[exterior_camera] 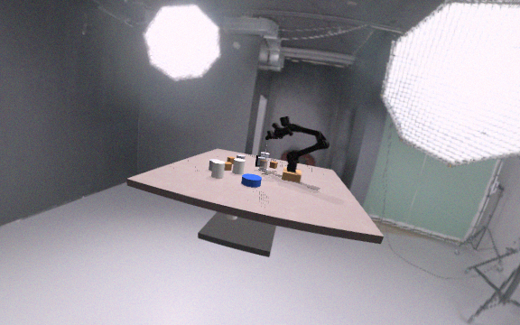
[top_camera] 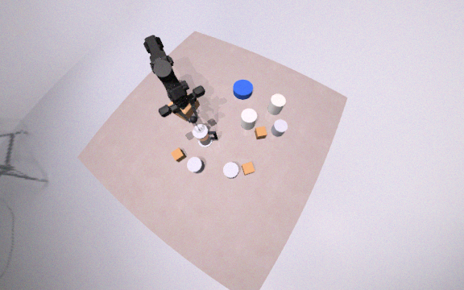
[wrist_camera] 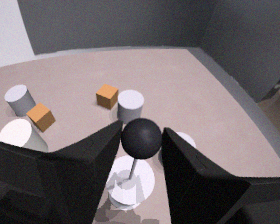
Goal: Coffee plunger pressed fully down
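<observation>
My gripper tip is 1 cm to the right of the coffee press and 13 cm above it. From my gripper tip the other things lie so: blue disc 1 cm ahead, 39 cm to the left, 24 cm below.
</observation>
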